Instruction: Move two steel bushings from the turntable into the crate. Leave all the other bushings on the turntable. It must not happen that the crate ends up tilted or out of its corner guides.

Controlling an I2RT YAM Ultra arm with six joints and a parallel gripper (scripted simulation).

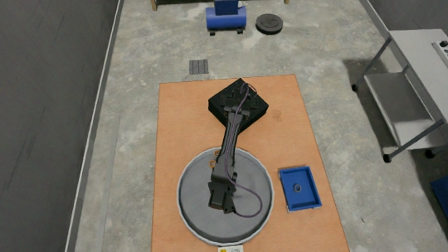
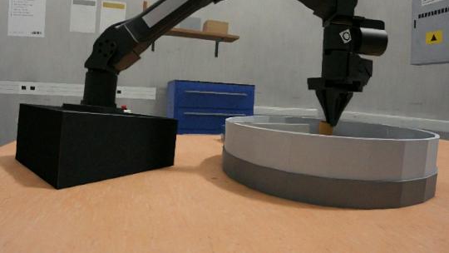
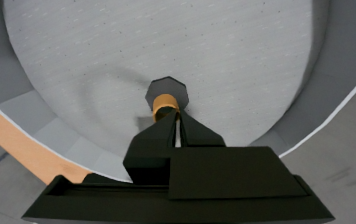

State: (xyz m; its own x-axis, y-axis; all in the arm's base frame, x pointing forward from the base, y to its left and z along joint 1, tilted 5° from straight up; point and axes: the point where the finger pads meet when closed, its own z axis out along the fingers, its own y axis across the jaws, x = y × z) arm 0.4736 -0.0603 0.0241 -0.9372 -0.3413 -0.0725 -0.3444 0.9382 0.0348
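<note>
The grey turntable lies 5 cm below my hand, 1 cm to the left of it and 1 cm behind it. Also, from my hand: blue crate: 36 cm to the left, 8 cm below, 6 cm behind.
</note>
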